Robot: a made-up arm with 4 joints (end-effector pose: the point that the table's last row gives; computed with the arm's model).
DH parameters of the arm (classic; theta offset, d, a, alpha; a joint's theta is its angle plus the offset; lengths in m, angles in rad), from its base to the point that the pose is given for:
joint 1: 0 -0.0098 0.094 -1.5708
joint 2: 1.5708 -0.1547 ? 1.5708
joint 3: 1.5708 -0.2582 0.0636 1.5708
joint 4: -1.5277 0 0.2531 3.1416
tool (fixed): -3.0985 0.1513 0 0
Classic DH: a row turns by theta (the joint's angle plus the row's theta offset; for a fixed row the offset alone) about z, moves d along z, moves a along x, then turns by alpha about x.
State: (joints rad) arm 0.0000 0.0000 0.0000 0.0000
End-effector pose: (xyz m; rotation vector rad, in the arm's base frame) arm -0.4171 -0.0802 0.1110 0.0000 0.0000 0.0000
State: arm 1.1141 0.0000 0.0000 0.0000
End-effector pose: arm -0.1119 -0.4097 0.1110 0.0000 0.0000 1.1141
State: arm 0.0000 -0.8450 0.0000 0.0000
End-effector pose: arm -0.3356 -0.0802 -0.3119 0.0000 -0.8450 0.0000
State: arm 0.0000 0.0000 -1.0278 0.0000
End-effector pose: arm -0.4171 0.0133 -0.0259 -1.0278 0.0000 0.0000
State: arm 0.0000 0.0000 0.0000 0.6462
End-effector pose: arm -0.3595 0.0699 0.1110 0.0000 0.0000 -0.6462
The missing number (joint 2, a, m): 0.0305
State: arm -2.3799 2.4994 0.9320 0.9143
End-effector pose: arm -0.5014 -0.3194 0.0104 -1.6653 -1.3255 0.6157
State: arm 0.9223 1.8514 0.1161 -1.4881
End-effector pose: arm 0.4479 -0.0025 0.2417 0.6946 2.0507 1.4752
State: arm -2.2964 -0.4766 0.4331 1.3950
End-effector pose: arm 0.2326 0.1609 0.0686 -0.2435 0.8304 2.5796
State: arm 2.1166 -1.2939 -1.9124 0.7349
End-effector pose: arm -0.0612 0.2798 -0.5159 0.5631 -1.5681 -0.1948
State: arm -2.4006 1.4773 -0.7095 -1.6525
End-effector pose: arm -0.3396 -0.0399 0.2569 1.4968 -0.1041 -0.0785
